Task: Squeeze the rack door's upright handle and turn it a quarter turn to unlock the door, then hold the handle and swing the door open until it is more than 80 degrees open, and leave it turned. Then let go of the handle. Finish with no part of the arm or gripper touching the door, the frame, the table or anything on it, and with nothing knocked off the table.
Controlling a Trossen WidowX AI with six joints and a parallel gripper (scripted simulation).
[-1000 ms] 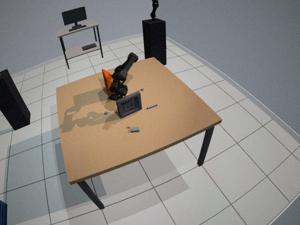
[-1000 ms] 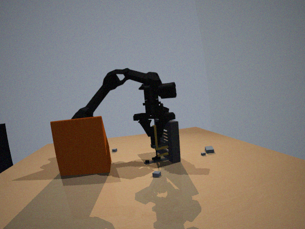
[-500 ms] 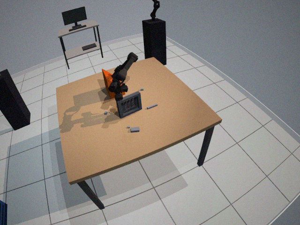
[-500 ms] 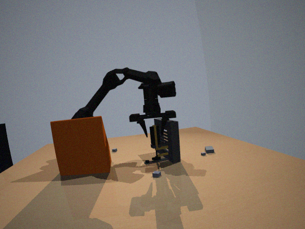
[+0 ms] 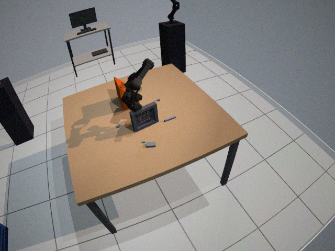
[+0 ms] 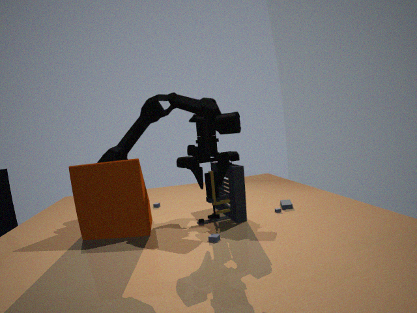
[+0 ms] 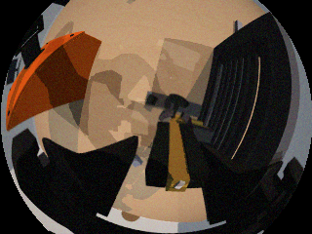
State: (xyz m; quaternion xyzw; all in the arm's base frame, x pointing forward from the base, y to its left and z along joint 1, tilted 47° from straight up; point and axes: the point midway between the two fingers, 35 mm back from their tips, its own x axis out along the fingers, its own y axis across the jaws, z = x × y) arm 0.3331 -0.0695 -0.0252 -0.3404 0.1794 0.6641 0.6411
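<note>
The yellow handle is 10 mm to the left of my gripper tip and 20 mm below it. Round my gripper tip: grey bar (100 mm ahead, 250 mm to the left, 110 mm below).
</note>
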